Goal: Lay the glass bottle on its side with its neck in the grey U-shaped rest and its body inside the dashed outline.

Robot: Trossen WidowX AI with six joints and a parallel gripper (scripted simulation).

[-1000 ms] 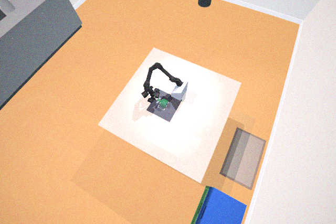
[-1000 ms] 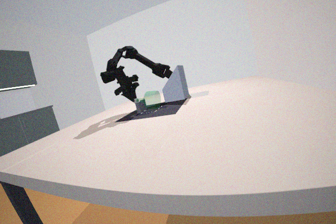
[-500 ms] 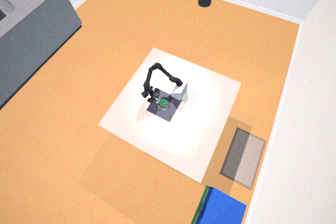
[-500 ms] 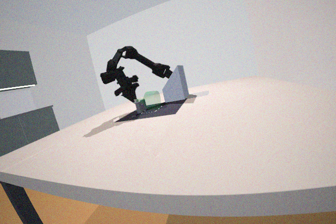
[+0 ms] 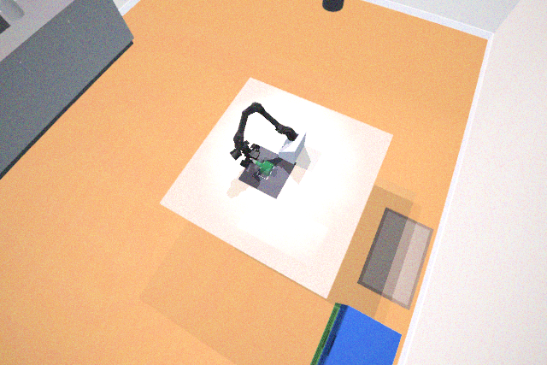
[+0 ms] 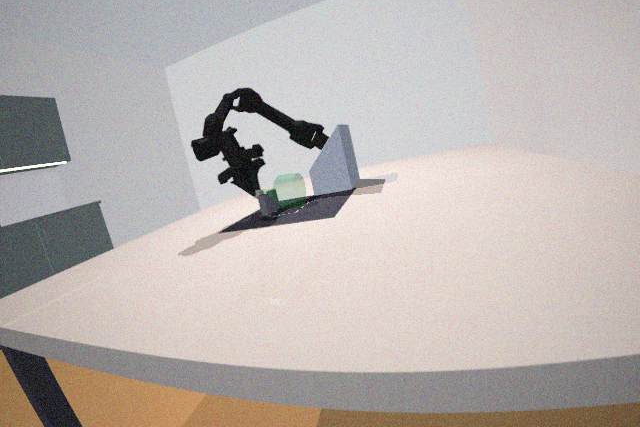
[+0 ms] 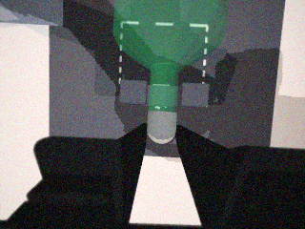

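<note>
Right now the green glass bottle is 10 mm behind my gripper tip and 50 mm to the left of it. Also, from my gripper tip: dark grey mat 10 mm behind, 110 mm to the left, 60 mm below.
</note>
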